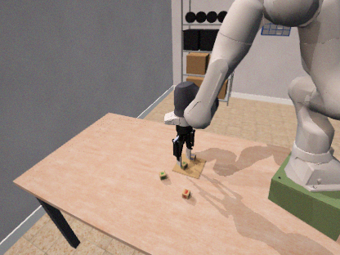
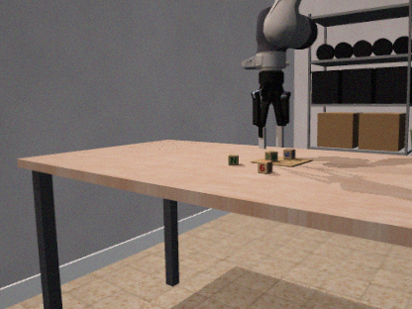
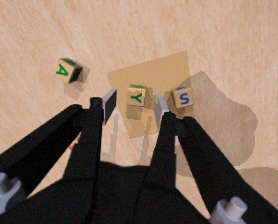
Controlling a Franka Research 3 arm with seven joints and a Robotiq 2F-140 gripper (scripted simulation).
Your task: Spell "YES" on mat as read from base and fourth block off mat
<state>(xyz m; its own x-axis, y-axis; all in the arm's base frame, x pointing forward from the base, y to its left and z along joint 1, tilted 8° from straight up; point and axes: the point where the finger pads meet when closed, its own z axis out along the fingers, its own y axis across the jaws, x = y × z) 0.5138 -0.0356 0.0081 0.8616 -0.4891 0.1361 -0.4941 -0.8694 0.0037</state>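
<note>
Right now my hand is 60 mm above the Y block. From my hand the other things lie so: green N block 80 mm ahead, 90 mm to the left, 60 mm below; then S block 30 mm behind, 70 mm to the right, 60 mm below; then tan mat 30 mm behind, 20 mm to the right, 70 mm below.
</note>
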